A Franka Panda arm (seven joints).
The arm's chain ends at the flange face. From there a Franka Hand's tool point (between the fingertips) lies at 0.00 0.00 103.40 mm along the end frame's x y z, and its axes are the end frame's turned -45 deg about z.
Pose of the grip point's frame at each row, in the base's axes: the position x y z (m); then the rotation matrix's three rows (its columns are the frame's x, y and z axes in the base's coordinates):
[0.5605 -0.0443 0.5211], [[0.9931 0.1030 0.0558], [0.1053 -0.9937 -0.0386], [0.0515 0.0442 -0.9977]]
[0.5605 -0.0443 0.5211], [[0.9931 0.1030 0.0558], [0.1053 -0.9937 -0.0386], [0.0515 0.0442 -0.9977]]
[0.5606 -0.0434 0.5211], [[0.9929 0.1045 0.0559], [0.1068 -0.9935 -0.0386], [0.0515 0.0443 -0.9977]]
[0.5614 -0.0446 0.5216], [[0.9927 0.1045 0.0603], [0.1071 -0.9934 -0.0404], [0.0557 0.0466 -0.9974]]
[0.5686 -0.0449 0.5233], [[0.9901 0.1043 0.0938], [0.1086 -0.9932 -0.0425], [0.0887 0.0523 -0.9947]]
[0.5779 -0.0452 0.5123], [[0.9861 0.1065 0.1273], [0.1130 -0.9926 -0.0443], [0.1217 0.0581 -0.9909]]
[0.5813 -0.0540 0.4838], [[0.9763 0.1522 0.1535], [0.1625 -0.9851 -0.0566], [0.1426 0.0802 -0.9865]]
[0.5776 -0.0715 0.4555], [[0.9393 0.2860 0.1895], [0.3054 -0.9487 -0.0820], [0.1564 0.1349 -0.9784]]
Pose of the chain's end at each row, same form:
[0.5547 -0.0403 0.6243], [[0.7751 -0.6294 0.0558], [-0.6282 -0.7771 -0.0386], [0.0677 -0.0052 -0.9977]]
[0.5547 -0.0403 0.6243], [[0.7751 -0.6294 0.0558], [-0.6282 -0.7771 -0.0386], [0.0677 -0.0052 -0.9977]]
[0.5548 -0.0394 0.6243], [[0.7760 -0.6282 0.0559], [-0.6270 -0.7780 -0.0386], [0.0677 -0.0051 -0.9977]]
[0.5552 -0.0404 0.6247], [[0.7758 -0.6281 0.0603], [-0.6267 -0.7782 -0.0404], [0.0723 -0.0064 -0.9974]]
[0.5589 -0.0405 0.6262], [[0.7739 -0.6264 0.0938], [-0.6255 -0.7791 -0.0425], [0.0997 -0.0257 -0.9947]]
[0.5647 -0.0406 0.6148], [[0.7726 -0.6220 0.1273], [-0.6220 -0.7818 -0.0443], [0.1271 -0.0450 -0.9909]]
[0.5654 -0.0481 0.5858], [[0.7980 -0.5827 0.1535], [-0.5817 -0.8115 -0.0566], [0.1575 -0.0441 -0.9865]]
[0.5580 -0.0630 0.5567], [[0.8664 -0.4620 0.1895], [-0.4549 -0.8868 -0.0820], [0.2060 -0.0152 -0.9784]]

